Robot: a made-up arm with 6 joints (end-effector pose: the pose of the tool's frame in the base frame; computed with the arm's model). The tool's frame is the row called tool. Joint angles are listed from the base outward.
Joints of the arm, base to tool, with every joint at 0 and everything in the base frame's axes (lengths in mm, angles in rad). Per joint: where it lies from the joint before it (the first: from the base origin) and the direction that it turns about. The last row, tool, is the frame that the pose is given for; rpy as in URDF.
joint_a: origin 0 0 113.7 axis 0 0 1
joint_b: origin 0 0 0 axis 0.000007 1 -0.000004
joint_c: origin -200.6 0 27.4 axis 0.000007 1 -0.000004
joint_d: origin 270.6 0 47.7 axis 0.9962 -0.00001 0.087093
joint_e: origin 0 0 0 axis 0.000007 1 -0.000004
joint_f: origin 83.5 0 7.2 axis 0.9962 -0.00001 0.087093
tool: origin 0 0 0 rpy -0.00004 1.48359 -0.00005
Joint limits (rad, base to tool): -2.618..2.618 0..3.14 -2.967..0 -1.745..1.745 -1.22..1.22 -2.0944..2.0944
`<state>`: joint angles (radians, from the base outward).
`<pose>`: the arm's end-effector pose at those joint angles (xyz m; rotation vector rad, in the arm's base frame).
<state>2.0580 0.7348 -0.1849 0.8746 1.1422 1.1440</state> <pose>-0.1146 0.0914 0.1085 0.6019 -2.2797 0.0688</pose>
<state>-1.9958 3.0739 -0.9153 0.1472 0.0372 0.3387</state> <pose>-0.0196 -0.0445 -0.2236 -2.5619 -0.8754 -0.5162</pose>
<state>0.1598 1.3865 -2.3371 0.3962 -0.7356 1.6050</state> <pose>0.0978 -0.0062 0.6438 0.0531 -0.3668 2.0678</pose>
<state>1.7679 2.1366 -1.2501 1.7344 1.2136 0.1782</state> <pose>-0.1481 0.3459 0.0768 0.3666 -1.7091 -0.5595</pose>
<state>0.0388 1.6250 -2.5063 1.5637 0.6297 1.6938</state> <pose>0.2101 0.0576 0.6072 -0.8430 -0.8122 -2.5620</pose>
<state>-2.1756 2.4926 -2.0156 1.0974 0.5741 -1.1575</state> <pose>-0.2485 -0.4309 0.0853 1.7607 1.4041 -0.7478</pose>
